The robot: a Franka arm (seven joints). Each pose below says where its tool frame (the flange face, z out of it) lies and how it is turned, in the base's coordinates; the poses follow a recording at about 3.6 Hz.
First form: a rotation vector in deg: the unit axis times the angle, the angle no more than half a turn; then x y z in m.
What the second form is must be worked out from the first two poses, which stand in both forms.
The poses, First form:
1: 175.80 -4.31 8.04 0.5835 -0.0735 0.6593
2: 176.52 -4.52 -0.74 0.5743 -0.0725 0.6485
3: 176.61 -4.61 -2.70 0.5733 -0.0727 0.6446
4: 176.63 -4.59 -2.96 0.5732 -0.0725 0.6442
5: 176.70 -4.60 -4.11 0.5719 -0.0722 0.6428
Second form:
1:
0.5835 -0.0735 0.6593
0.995 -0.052 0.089
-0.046 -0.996 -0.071
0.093 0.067 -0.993

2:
0.5743 -0.0725 0.6485
0.999 -0.051 -0.010
-0.051 -0.997 -0.059
-0.007 0.060 -0.998

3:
0.5733 -0.0727 0.6446
0.998 -0.051 -0.032
-0.053 -0.997 -0.057
-0.029 0.058 -0.998

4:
0.5732 -0.0725 0.6442
0.998 -0.051 -0.035
-0.053 -0.997 -0.056
-0.032 0.058 -0.998

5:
0.5719 -0.0722 0.6428
0.998 -0.051 -0.048
-0.053 -0.997 -0.054
-0.045 0.057 -0.997

